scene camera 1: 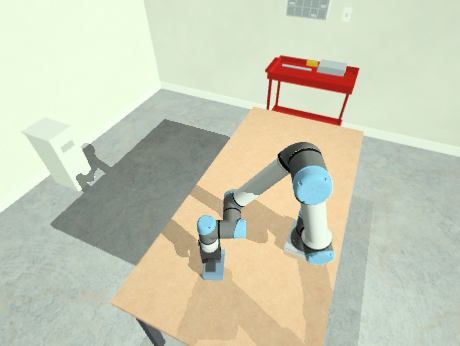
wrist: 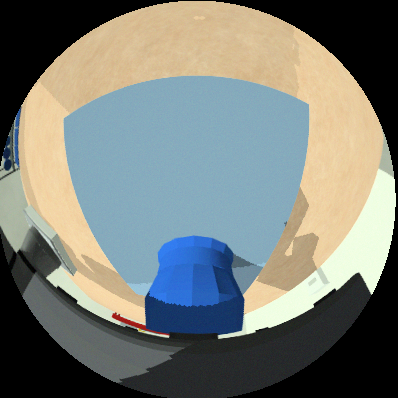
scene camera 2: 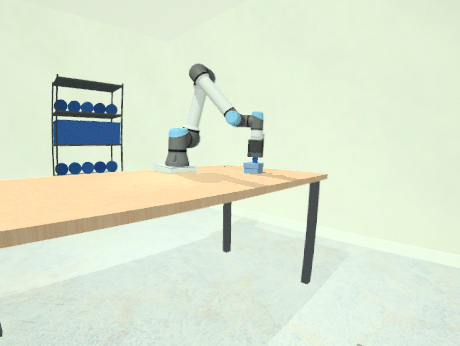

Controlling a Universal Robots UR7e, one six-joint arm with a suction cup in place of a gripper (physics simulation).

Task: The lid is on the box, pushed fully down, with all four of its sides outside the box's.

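Frame: origin at the arm's base, x left, y down, z back, level; centimetres.
Seen in the pictures: hand, tool point: (wrist: 195, 242); arm's base, link origin: (wrist: 45, 245) (scene camera 2: 177, 165).
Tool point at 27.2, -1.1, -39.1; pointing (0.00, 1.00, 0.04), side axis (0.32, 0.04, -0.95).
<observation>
Pixels of each thing's top centre, then the offset from my tool point to it, as dx, dy, dz. Level surfaces: height alone.
- blue-grey lid, top centre: (wrist: 176, 261) (scene camera 1: 214, 261) (scene camera 2: 253, 162) +0.1, -1.5, +0.8
- box, top centre: (scene camera 2: 253, 164) +0.1, -0.1, +0.8
- wooden table, surface height: dy +4.7
The blue-grey lid (scene camera 1: 220, 258) (scene camera 2: 247, 165) (wrist: 185, 150) lies level over the box (scene camera 2: 253, 171) near one end of the table. In scene camera 2 the lid's sides look slightly wider than the box below, and a low part of the box shows under them. Whether the lid is fully down cannot be told at this size. My suction gripper (scene camera 2: 255, 161) (wrist: 195, 242) is upright, with its blue cup on the lid's top, shut on the lid. In the wrist view the lid hides the box. In scene camera 1 the gripper body covers part of the lid.
The wooden table (scene camera 1: 250, 135) (scene camera 2: 100, 192) carries the arm's base plate (scene camera 2: 162, 169). A red cart (scene camera 1: 310, 82) stands beyond the table's far end. A white cabinet (scene camera 1: 60, 155) stands on the floor at the left. A dark shelf rack (scene camera 2: 87, 83) stands behind the table.
</observation>
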